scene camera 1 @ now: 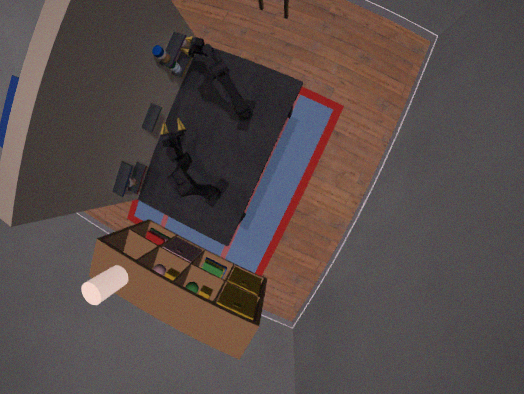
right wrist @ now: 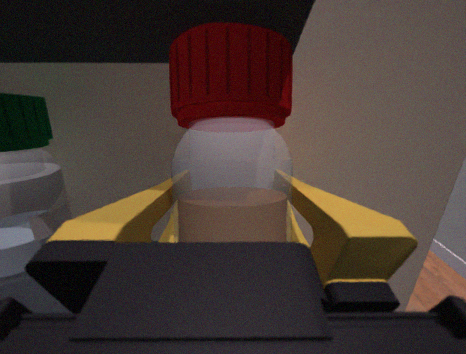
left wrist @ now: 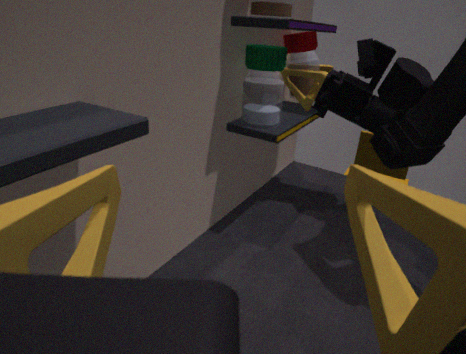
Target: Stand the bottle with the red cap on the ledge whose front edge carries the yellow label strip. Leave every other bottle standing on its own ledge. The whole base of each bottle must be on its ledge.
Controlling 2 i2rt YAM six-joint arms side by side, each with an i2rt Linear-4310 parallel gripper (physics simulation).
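Frame: origin at the left arm's base, x ahead, y left, z up, level; millimetres.
Seen in the pictures: left gripper, between the fingertips: (scene camera 1: pixel 171 119) (left wrist: pixel 232 177); right gripper, between the fingertips: (right wrist: pixel 232 178) (left wrist: pixel 284 69); left arm's base, origin of its link: (scene camera 1: pixel 216 192); right arm's base, origin of its link: (scene camera 1: pixel 246 115).
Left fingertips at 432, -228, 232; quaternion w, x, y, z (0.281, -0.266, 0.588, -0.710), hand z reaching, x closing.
Pixels of each thing's top centre, then the offset from my left fingertips to it, as dx, dy, dz. "spot": a spot on its surface instead.
- bottle with the red cap, centre of its top: (right wrist: pixel 237 38) (left wrist: pixel 306 30) +234, -400, +57
- green-capped bottle, centre of its top: (left wrist: pixel 266 46) (scene camera 1: pixel 169 62) +203, -262, +33
- middle ledge, centre of its top: (scene camera 1: pixel 150 117) +124, +63, -2
- purple-strip ledge, centre of its top: (right wrist: pixel 63 8) (left wrist: pixel 291 20) (scene camera 1: pixel 172 48) +215, -327, +68
- brown-bottomed object, a spot on its surface: (left wrist: pixel 270 9) spot: +184, -240, +77
- blue-capped bottle, a spot on its surface: (scene camera 1: pixel 158 51) spot: +188, -262, +173
The bottle with the red cap (left wrist: pixel 301 59) (right wrist: pixel 230 160) is between the fingers of my right gripper (scene camera 1: pixel 186 45) (left wrist: pixel 284 69) (right wrist: pixel 232 178), which is shut on its body. Its cap looks slightly tilted in the left wrist view. The bottle is over the far part of the ledge with the yellow label strip (left wrist: pixel 296 128); its base is hidden, so contact cannot be told. A green-capped bottle (scene camera 1: pixel 176 68) (left wrist: pixel 264 87) (right wrist: pixel 25 122) stands upright on that same ledge, beside the red-capped one. My left gripper (scene camera 1: pixel 172 122) (left wrist: pixel 232 177) is open and empty, near the middle ledge (scene camera 1: pixel 151 118) (left wrist: pixel 75 122).
A purple-strip ledge (left wrist: pixel 265 22) is above the yellow-strip one, close over the red cap, and carries a brown-bottomed object (left wrist: pixel 270 9). A blue-capped bottle (scene camera 1: pixel 158 51) stands at the upper left. Two more ledges (scene camera 1: pixel 122 179) (scene camera 1: pixel 141 172) are lower on the wall. A brown compartment shelf (scene camera 1: pixel 175 310) stands beyond the table.
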